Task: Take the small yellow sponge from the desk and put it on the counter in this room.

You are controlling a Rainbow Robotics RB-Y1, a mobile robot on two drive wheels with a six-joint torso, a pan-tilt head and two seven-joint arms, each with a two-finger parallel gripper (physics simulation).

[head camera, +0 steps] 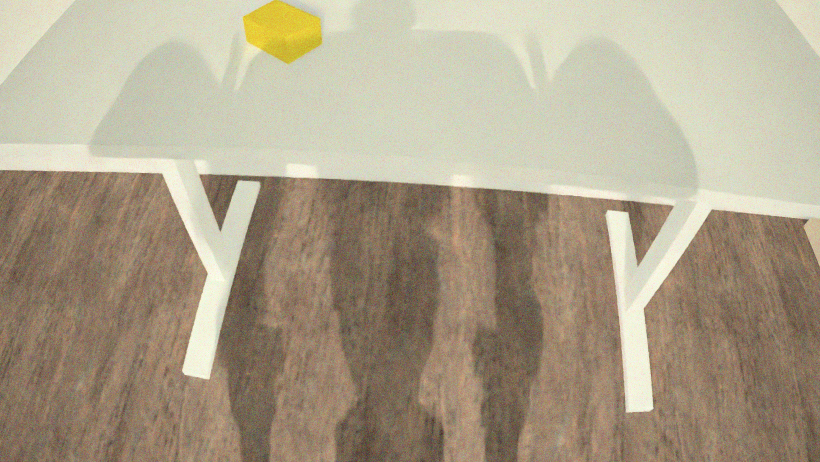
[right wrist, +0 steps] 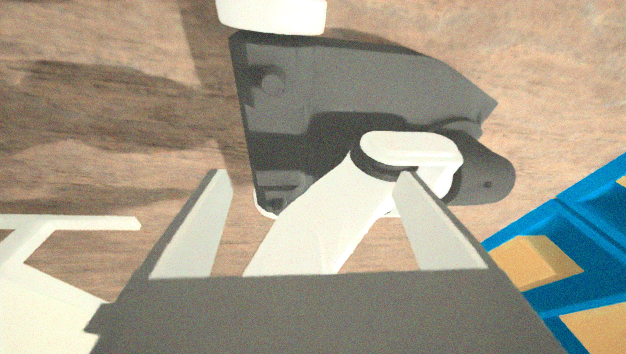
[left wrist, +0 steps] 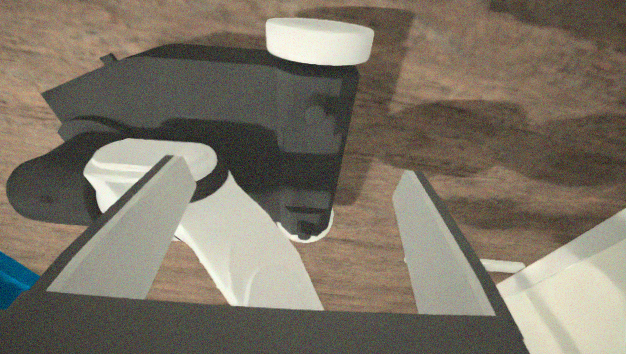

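Note:
The yellow sponge lies on the white desk, left of centre near the top of the head view. My left gripper is open, with nothing between its fingers; it is beside my own base, over the floor. My right gripper is open and empty too, over the floor on the other side of the base. Neither gripper shows in the head view, and the sponge does not show in the wrist views. I cannot make out the counter in any view.
White desk legs stand on the brown wood floor. My dark wheeled base stands between the grippers. A blue object with orange-tan panels is at the right of the right wrist view; something blue shows at the left wrist view's left edge.

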